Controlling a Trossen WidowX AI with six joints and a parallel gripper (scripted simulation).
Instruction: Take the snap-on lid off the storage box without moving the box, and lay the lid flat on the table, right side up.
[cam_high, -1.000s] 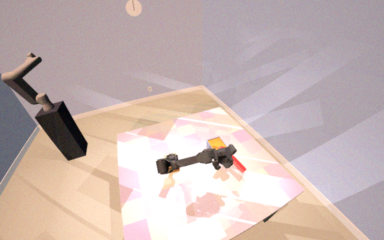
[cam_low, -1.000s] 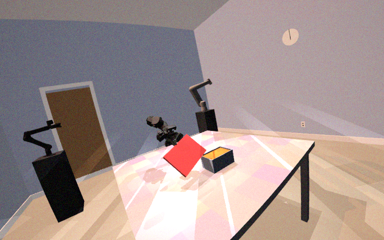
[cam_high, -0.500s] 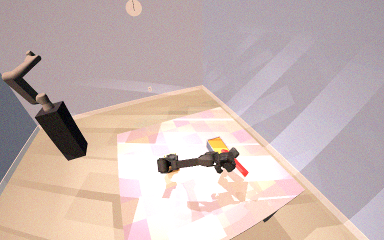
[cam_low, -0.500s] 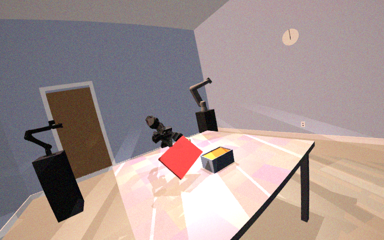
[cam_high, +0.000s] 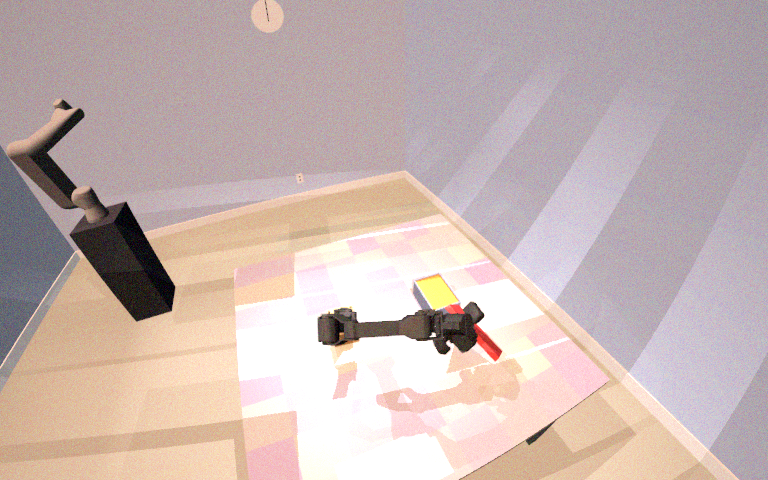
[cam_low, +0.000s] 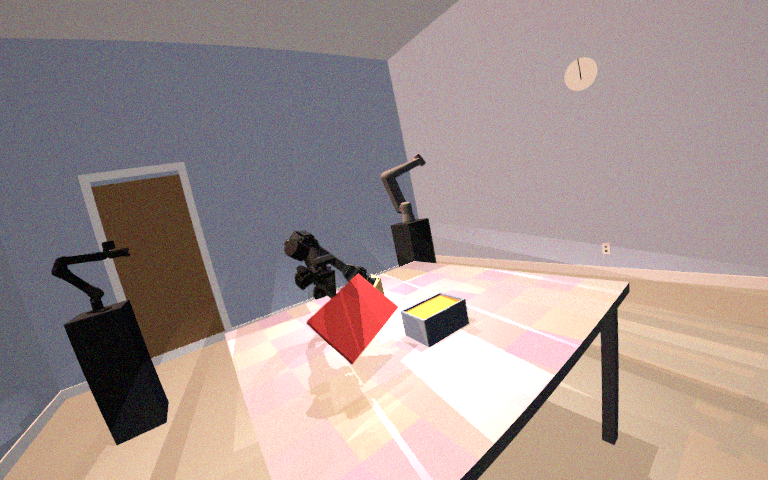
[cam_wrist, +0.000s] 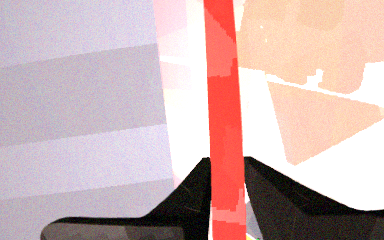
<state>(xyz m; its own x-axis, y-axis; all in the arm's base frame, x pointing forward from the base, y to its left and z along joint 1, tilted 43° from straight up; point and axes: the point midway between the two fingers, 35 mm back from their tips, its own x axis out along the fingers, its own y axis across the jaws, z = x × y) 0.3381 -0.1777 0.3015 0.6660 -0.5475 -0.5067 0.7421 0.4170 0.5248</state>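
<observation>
The red lid is 6 cm below my gripper tip, 5 cm ahead of it and 3 cm to the left of it. Round my gripper tip: storage box 32 cm to the left, 19 cm below, 8 cm ahead.
</observation>
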